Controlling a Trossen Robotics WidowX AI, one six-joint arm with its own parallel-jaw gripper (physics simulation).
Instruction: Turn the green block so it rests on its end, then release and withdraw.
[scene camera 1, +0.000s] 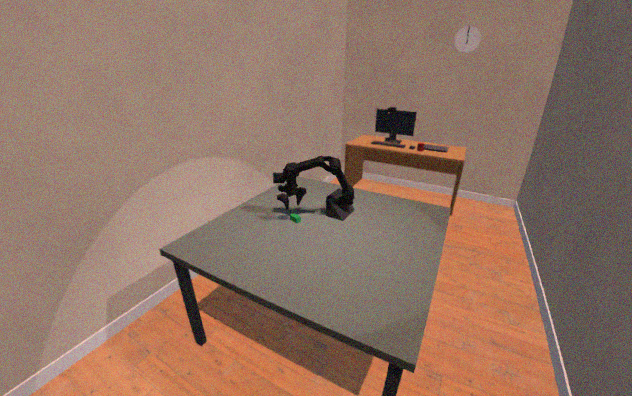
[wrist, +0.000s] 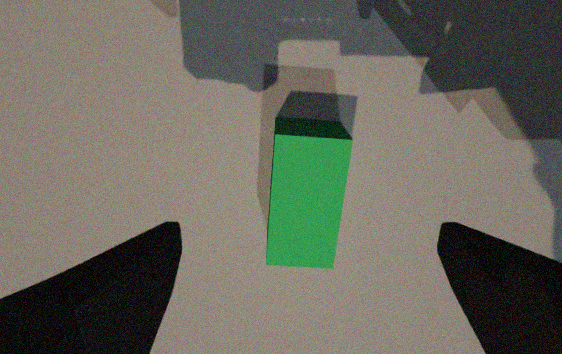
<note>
I see my gripper (wrist: 311, 236) and a green block (wrist: 310, 163).
</note>
